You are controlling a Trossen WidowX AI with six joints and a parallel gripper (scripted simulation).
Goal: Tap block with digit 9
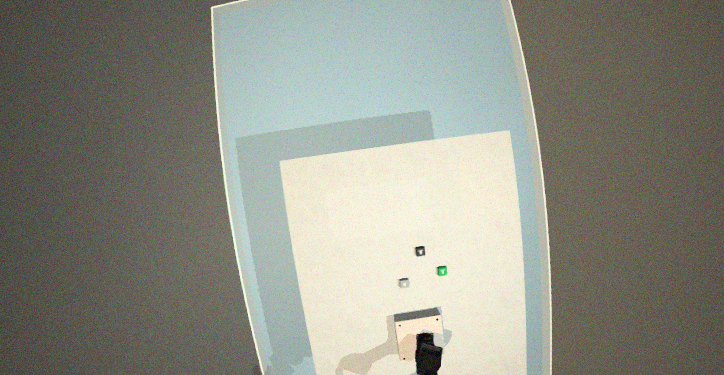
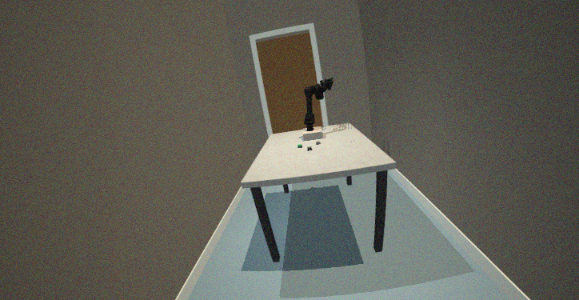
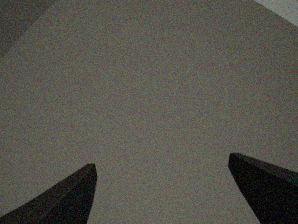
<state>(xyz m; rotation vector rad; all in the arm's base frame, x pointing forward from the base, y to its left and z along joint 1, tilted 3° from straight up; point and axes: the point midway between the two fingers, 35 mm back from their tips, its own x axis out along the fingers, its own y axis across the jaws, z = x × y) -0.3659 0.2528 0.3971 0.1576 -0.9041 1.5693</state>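
Right now the green block is 61 cm ahead of my gripper tip, 49 cm below it and 36 cm to the right of it. Also, from my gripper tip: grey block (57 cm ahead, 49 cm below, 21 cm to the right); black block (70 cm ahead, 49 cm below, 28 cm to the right).
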